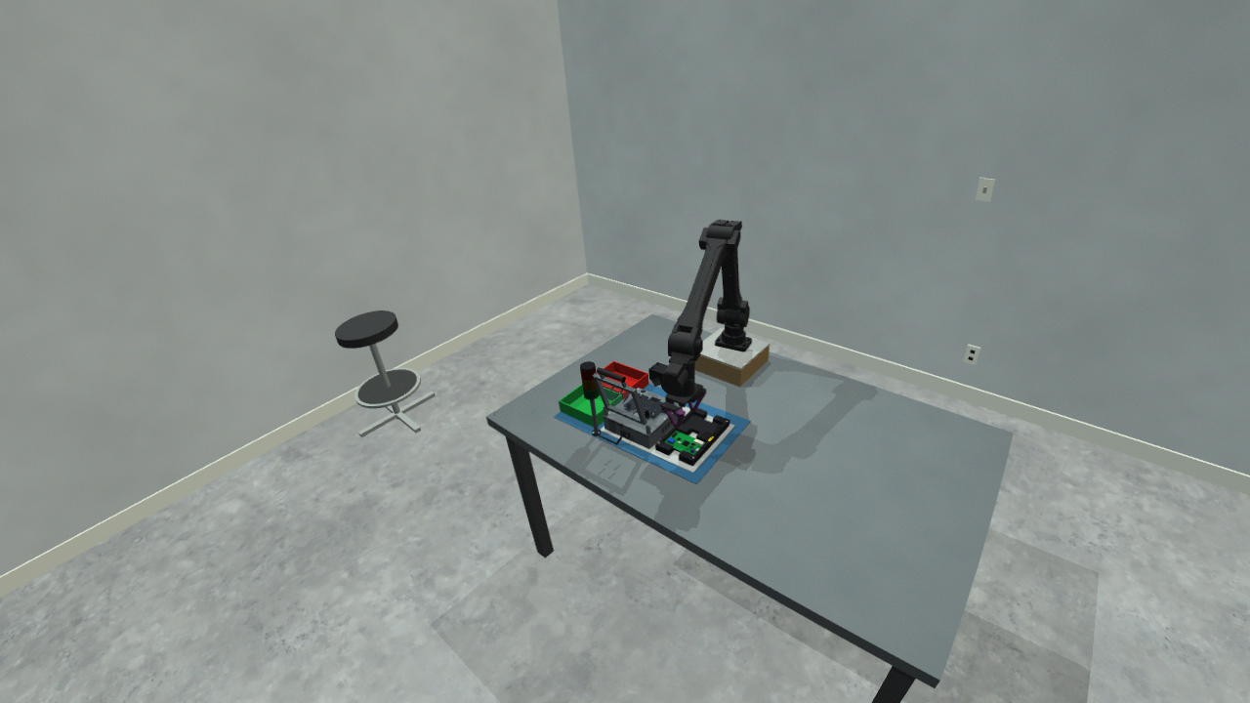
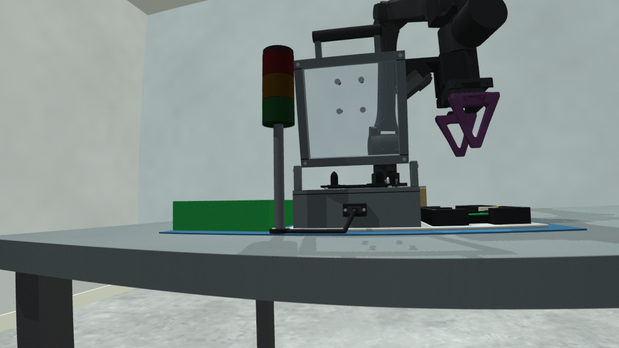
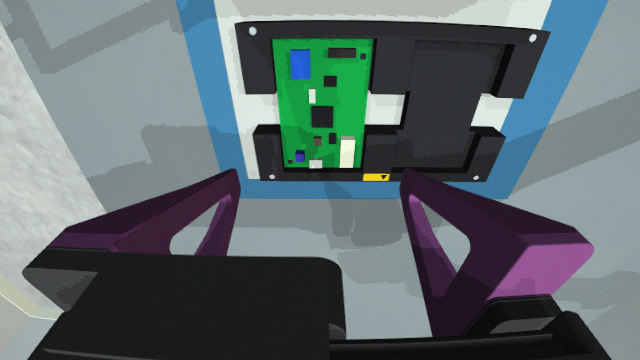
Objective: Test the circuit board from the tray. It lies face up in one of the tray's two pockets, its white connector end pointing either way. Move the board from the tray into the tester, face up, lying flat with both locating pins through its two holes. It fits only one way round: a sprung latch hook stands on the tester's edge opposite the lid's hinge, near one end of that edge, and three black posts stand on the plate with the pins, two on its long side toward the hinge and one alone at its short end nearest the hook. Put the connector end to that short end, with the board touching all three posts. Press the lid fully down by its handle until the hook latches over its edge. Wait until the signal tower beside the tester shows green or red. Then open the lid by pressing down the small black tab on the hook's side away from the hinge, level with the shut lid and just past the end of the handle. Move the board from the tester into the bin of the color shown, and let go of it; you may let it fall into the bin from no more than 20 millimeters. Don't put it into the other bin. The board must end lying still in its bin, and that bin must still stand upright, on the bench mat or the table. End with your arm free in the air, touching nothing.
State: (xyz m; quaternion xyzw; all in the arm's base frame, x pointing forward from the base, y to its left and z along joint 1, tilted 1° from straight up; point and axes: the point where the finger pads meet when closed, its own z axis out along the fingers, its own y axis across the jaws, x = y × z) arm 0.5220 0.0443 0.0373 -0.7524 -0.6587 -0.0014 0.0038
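Right now the green circuit board is 10 cm below my hand. Round my hand: black tester plate: 16 cm to the right, 6 cm behind, 5 cm below; then black latch hook: 12 cm behind, 10 cm to the right, 3 cm below; then clear lid: 18 cm to the right, 6 cm ahead, 6 cm above.
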